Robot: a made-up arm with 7 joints.
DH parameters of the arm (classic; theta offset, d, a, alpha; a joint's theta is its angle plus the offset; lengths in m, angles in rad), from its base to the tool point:
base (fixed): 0 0 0 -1.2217
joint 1: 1.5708 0 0 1.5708
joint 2: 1.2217 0 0 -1.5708
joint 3: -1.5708 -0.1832 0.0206 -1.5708
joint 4: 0 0 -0.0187 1.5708
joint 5: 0 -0.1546 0 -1.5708
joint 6: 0 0 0 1.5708
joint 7: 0 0 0 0
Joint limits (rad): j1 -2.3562..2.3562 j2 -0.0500..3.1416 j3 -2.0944..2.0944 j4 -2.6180..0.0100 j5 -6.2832..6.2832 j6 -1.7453..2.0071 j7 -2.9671..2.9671
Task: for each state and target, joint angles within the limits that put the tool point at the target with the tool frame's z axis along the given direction. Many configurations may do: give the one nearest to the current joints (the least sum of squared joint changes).
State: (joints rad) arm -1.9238 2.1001 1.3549 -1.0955 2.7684 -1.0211 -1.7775
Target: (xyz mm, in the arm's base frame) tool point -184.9 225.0 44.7 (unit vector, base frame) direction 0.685 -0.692 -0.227
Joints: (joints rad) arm -1.9366 2.0264 1.3645 -1.2823 3.3135 -0.6409 -1.7775
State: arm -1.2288 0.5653 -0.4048 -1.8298 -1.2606 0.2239 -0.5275
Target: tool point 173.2 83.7 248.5 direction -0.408 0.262 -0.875
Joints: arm -1.9320 1.1607 -0.4146 -1.0198 -1.6110 -0.1490 -0.5275
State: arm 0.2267 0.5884 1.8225 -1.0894 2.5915 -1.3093 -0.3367
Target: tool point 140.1 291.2 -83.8 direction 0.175 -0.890 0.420
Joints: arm -0.4792 0.9221 1.1111 -0.6176 2.2413 -0.7902 -0.3367
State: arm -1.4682 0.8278 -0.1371 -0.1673 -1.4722 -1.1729 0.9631
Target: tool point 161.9 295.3 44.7 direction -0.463 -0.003 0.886
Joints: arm -1.0944 1.4188 -0.4013 -0.1402 -1.7457 -1.4759 0.9631
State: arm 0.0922 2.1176 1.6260 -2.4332 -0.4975 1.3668 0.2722
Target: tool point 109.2 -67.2 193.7 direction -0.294 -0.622 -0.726
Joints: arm 0.5143 2.6334 1.6041 -1.8777 0.0229 2.0054 0.2722
